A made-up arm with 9 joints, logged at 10 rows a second.
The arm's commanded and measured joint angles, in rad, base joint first. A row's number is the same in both.
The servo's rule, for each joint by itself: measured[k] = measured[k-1] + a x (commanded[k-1-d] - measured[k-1]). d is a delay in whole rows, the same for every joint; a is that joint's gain. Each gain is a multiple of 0.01, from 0.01 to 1. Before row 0 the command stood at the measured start. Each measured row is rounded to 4 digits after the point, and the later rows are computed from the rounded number. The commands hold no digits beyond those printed.
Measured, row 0:
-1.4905, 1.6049, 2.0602, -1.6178, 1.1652, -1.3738, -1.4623, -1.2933, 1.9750
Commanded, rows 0 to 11:
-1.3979, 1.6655, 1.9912, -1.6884, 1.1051, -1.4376, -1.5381, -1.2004, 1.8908
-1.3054, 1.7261, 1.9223, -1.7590, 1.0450, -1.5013, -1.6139, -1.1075, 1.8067
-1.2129, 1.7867, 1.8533, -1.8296, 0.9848, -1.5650, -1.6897, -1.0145, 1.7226
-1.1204, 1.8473, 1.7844, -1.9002, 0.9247, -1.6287, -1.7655, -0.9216, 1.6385
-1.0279, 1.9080, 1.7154, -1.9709, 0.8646, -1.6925, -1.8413, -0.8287, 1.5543
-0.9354, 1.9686, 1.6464, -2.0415, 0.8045, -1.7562, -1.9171, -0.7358, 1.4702
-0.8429, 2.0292, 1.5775, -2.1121, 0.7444, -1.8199, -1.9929, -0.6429, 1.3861
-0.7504, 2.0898, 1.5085, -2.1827, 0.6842, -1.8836, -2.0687, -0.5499, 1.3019
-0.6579, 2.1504, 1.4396, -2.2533, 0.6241, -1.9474, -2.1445, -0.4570, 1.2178
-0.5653, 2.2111, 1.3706, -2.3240, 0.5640, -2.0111, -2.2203, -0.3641, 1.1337
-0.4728, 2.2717, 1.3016, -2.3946, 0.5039, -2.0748, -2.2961, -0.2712, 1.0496
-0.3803, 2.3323, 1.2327, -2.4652, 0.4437, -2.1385, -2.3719, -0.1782, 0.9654
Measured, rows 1 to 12:
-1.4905, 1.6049, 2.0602, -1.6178, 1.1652, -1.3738, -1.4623, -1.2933, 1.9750
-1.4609, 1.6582, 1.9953, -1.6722, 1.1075, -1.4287, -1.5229, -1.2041, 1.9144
-1.4111, 1.7180, 1.9267, -1.7390, 1.0475, -1.4911, -1.5957, -1.1114, 1.8369
-1.3477, 1.7785, 1.8577, -1.8088, 0.9873, -1.5547, -1.6709, -1.0184, 1.7546
-1.2750, 1.8390, 1.7888, -1.8792, 0.9272, -1.6183, -1.7466, -0.9255, 1.6710
-1.1959, 1.8997, 1.7198, -1.9498, 0.8671, -1.6821, -1.8224, -0.8326, 1.5870
-1.1125, 1.9603, 1.6508, -2.0204, 0.8070, -1.7458, -1.8982, -0.7397, 1.5029
-1.0262, 2.0209, 1.5819, -2.0910, 0.7469, -1.8095, -1.9740, -0.6468, 1.4188
-0.9379, 2.0815, 1.5129, -2.1616, 0.6867, -1.8732, -2.0498, -0.5538, 1.3346
-0.8483, 2.1421, 1.4440, -2.2322, 0.6266, -1.9370, -2.1256, -0.4609, 1.2505
-0.7577, 2.2028, 1.3750, -2.3029, 0.5665, -2.0007, -2.2014, -0.3680, 1.1664
-0.6665, 2.2634, 1.3060, -2.3735, 0.5064, -2.0644, -2.2772, -0.2751, 1.0823
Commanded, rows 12 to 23:
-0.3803, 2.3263, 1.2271, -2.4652, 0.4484, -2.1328, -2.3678, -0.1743, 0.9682
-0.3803, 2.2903, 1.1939, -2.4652, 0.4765, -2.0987, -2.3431, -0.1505, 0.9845
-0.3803, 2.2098, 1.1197, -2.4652, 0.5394, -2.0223, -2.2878, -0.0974, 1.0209
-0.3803, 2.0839, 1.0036, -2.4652, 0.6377, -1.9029, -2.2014, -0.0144, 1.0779
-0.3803, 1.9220, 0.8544, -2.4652, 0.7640, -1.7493, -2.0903, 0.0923, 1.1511
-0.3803, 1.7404, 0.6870, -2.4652, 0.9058, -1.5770, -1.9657, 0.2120, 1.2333
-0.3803, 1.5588, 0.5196, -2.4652, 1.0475, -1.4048, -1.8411, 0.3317, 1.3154
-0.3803, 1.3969, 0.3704, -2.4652, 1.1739, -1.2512, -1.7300, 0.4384, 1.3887
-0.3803, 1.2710, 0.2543, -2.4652, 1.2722, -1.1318, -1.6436, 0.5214, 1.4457
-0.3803, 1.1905, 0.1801, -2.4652, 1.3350, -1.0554, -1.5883, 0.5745, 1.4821
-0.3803, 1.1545, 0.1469, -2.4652, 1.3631, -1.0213, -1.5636, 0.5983, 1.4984
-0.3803, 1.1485, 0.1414, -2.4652, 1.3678, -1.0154, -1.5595, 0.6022, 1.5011
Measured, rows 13 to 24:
-0.5749, 2.3240, 1.2371, -2.4441, 0.4462, -2.1281, -2.3530, -0.1821, 0.9981
-0.5126, 2.3260, 1.2277, -2.4603, 0.4483, -2.1321, -2.3648, -0.1746, 0.9766
-0.4703, 2.2946, 1.1959, -2.4641, 0.4754, -2.1034, -2.3474, -0.1515, 0.9823
-0.4415, 2.2200, 1.1243, -2.4649, 0.5368, -2.0337, -2.2997, -0.0996, 1.0101
-0.4219, 2.1002, 1.0108, -2.4651, 0.6337, -1.9212, -2.2211, -0.0178, 1.0589
-0.4086, 1.9434, 0.8638, -2.4652, 0.7588, -1.7734, -2.1165, 0.0879, 1.1253
-0.3995, 1.7648, 0.6976, -2.4652, 0.8999, -1.6045, -1.9959, 0.2070, 1.2031
-0.3934, 1.5835, 0.5303, -2.4652, 1.0416, -1.4328, -1.8721, 0.3267, 1.2840
-0.3892, 1.4193, 0.3800, -2.4652, 1.1686, -1.2766, -1.7584, 0.4339, 1.3594
-0.3864, 1.2888, 0.2618, -2.4652, 1.2681, -1.1521, -1.6666, 0.5179, 1.4215
-0.3844, 1.2023, 0.1850, -2.4652, 1.3323, -1.0689, -1.6040, 0.5722, 1.4651
-0.3831, 1.1602, 0.1492, -2.4652, 1.3619, -1.0280, -1.5717, 0.5973, 1.4891

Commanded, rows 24 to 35:
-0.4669, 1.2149, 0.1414, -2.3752, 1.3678, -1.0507, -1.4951, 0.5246, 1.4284
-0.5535, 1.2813, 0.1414, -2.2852, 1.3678, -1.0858, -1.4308, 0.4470, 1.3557
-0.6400, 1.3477, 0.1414, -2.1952, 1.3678, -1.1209, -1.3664, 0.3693, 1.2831
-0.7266, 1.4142, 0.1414, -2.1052, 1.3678, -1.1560, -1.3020, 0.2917, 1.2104
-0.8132, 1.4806, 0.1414, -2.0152, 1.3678, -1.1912, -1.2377, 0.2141, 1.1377
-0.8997, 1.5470, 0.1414, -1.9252, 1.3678, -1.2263, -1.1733, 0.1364, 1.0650
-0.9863, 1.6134, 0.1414, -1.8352, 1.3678, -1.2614, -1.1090, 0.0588, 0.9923
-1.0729, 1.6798, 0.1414, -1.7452, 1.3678, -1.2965, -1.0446, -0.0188, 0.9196
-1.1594, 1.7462, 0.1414, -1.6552, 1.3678, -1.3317, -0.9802, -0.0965, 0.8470
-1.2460, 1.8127, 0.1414, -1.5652, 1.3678, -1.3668, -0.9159, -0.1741, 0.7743
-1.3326, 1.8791, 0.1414, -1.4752, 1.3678, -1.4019, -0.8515, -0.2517, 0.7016
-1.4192, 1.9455, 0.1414, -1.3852, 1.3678, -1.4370, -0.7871, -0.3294, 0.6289
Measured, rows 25 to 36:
-0.3822, 1.1499, 0.1419, -2.4652, 1.3676, -1.0172, -1.5619, 0.6020, 1.4977
-0.4093, 1.2071, 0.1414, -2.3959, 1.3678, -1.0460, -1.5085, 0.5277, 1.4478
-0.4554, 1.2724, 0.1414, -2.3107, 1.3678, -1.0802, -1.4463, 0.4502, 1.3815
-0.5145, 1.3387, 0.1414, -2.2218, 1.3678, -1.1152, -1.3824, 0.3725, 1.3107
-0.5824, 1.4051, 0.1414, -2.1320, 1.3678, -1.1503, -1.3181, 0.2949, 1.2385
-0.6563, 1.4715, 0.1414, -2.0421, 1.3678, -1.1855, -1.2538, 0.2173, 1.1659
-0.7342, 1.5379, 0.1414, -1.9521, 1.3678, -1.2206, -1.1894, 0.1396, 1.0933
-0.8149, 1.6043, 0.1414, -1.8621, 1.3678, -1.2557, -1.1251, 0.0620, 1.0206
-0.8975, 1.6707, 0.1414, -1.7721, 1.3678, -1.2908, -1.0607, -0.0156, 0.9479
-0.9813, 1.7371, 0.1414, -1.6821, 1.3678, -1.3260, -0.9963, -0.0933, 0.8753
-1.0660, 1.8036, 0.1414, -1.5921, 1.3678, -1.3611, -0.9320, -0.1709, 0.8026
-1.1513, 1.8700, 0.1414, -1.5021, 1.3678, -1.3962, -0.8676, -0.2485, 0.7299

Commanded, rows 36 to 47:
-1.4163, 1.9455, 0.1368, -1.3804, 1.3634, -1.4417, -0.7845, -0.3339, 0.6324
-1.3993, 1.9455, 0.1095, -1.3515, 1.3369, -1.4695, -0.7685, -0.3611, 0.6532
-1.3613, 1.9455, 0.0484, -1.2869, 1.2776, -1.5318, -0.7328, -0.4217, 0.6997
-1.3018, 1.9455, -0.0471, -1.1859, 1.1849, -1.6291, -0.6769, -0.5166, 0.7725
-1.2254, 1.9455, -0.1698, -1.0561, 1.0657, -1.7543, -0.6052, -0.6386, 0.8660
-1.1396, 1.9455, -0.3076, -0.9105, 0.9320, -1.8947, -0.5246, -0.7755, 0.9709
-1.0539, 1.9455, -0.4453, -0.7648, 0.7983, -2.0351, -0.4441, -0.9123, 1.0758
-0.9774, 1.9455, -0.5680, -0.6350, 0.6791, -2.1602, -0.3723, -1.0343, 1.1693
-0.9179, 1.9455, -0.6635, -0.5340, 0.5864, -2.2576, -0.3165, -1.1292, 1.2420
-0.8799, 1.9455, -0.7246, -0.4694, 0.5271, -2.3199, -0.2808, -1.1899, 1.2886
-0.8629, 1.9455, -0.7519, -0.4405, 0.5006, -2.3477, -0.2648, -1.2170, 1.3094
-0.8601, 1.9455, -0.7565, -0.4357, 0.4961, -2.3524, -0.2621, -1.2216, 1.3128
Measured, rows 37 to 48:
-1.2370, 1.9364, 0.1414, -1.4121, 1.3678, -1.4313, -0.8032, -0.3262, 0.6572
-1.2944, 1.9444, 0.1371, -1.3877, 1.3636, -1.4402, -0.7882, -0.3336, 0.6393
-1.3280, 1.9454, 0.1112, -1.3598, 1.3380, -1.4654, -0.7724, -0.3600, 0.6493
-1.3387, 1.9455, 0.0522, -1.3037, 1.2800, -1.5225, -0.7407, -0.4192, 0.6856
-1.3269, 1.9455, -0.0411, -1.2130, 1.1887, -1.6142, -0.6897, -0.5127, 0.7482
-1.2944, 1.9455, -0.1621, -1.0922, 1.0706, -1.7347, -0.6221, -0.6336, 0.8330
-1.2449, 1.9455, -0.2989, -0.9523, 0.9375, -1.8723, -0.5441, -0.7698, 0.9323
-1.1838, 1.9455, -0.4365, -0.8079, 0.8039, -2.0123, -0.4641, -0.9066, 1.0356
-1.1178, 1.9455, -0.5601, -0.6748, 0.6841, -2.1395, -0.3907, -1.0292, 1.1319
-1.0538, 1.9455, -0.6573, -0.5664, 0.5903, -2.2411, -0.3313, -1.1252, 1.2112
-0.9982, 1.9455, -0.7206, -0.4917, 0.5296, -2.3089, -0.2909, -1.1873, 1.2669
-0.9549, 1.9455, -0.7500, -0.4523, 0.5018, -2.3423, -0.2700, -1.2158, 1.2975

